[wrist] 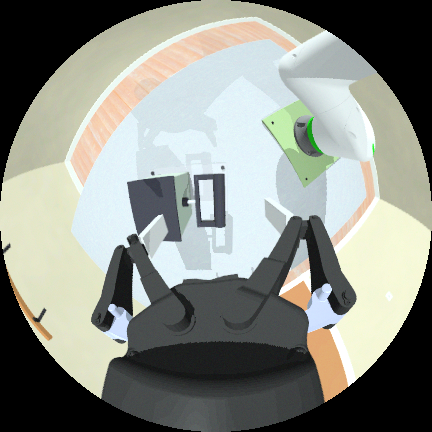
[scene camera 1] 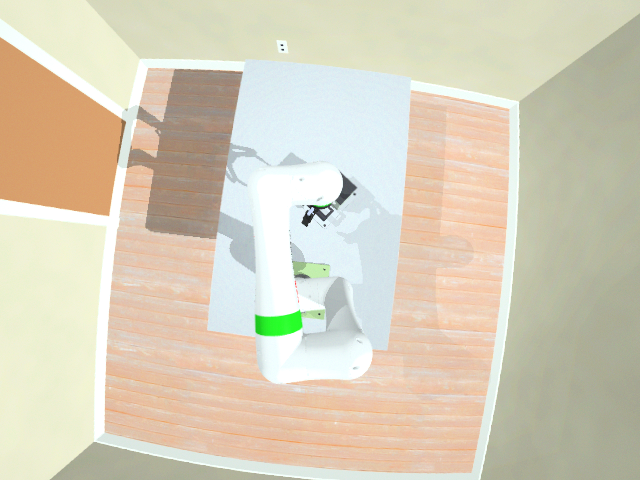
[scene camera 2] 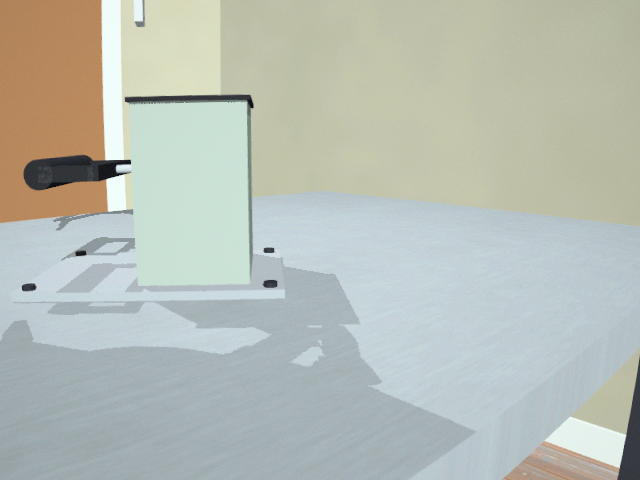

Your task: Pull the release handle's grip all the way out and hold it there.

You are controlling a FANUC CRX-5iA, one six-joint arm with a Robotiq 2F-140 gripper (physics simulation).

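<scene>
The release handle's black rectangular grip (scene camera 1: 329, 210) (scene camera 2: 62, 173) (wrist: 220, 200) stands out from the pale green box (scene camera 1: 352, 189) (scene camera 2: 191, 196) (wrist: 155, 205), with a short length of white rod showing between them. The box has a dark top and stands upright on a pale baseplate (scene camera 2: 206, 295). My gripper (wrist: 213, 215) is open and empty. In the wrist view the left fingertip overlaps the box's near edge, the right one is over the table to the right of the grip, and the grip shows between them, not touched. The arm hides most of the gripper in scene camera 1. The gripper does not show in scene camera 2.
The white arm (scene camera 1: 272, 248) (wrist: 330, 105) reaches over the table (scene camera 1: 330, 103) (scene camera 2: 465, 258) (wrist: 245, 110). Its green mounting plate (scene camera 1: 315, 269) (wrist: 285, 135) is at the arm's base. Several black bolts hold the baseplate's corners. Shadows of the arm fall across the table.
</scene>
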